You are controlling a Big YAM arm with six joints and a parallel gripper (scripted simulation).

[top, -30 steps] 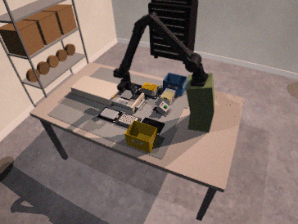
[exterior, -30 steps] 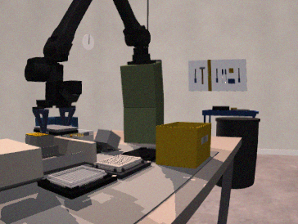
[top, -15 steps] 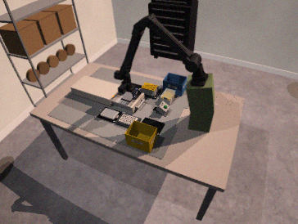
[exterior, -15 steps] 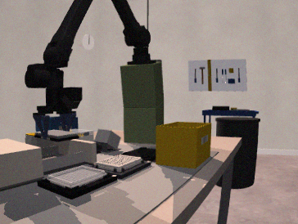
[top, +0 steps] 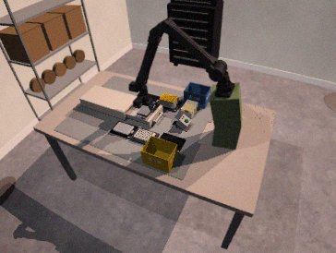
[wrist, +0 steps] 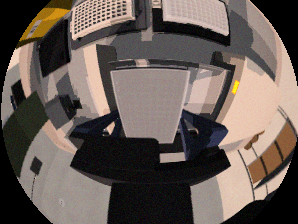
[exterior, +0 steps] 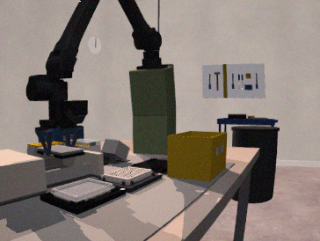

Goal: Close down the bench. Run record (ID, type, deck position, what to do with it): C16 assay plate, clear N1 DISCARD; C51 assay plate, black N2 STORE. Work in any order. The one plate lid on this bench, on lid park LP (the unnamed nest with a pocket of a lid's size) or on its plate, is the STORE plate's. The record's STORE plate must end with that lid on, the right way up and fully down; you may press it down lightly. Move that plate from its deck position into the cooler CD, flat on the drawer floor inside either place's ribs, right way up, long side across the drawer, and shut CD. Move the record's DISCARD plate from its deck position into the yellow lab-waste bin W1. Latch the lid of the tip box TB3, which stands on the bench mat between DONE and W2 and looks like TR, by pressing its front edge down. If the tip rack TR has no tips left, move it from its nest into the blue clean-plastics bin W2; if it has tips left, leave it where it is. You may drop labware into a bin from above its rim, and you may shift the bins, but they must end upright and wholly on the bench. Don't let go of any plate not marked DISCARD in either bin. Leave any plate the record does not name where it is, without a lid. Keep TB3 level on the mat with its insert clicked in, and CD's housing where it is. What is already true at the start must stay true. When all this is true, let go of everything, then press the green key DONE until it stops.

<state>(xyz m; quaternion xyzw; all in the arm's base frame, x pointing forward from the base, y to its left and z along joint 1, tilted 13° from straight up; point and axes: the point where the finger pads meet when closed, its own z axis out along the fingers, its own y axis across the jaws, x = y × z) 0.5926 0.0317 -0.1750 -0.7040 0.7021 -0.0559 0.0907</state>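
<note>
Now: hand 5 cm above the cooler drawer and 4 cm short of it. Round my hand: cooler CD (19 cm ahead, 4 cm below); black plate (right at my hand); clear plate lid (right at my hand).
</note>
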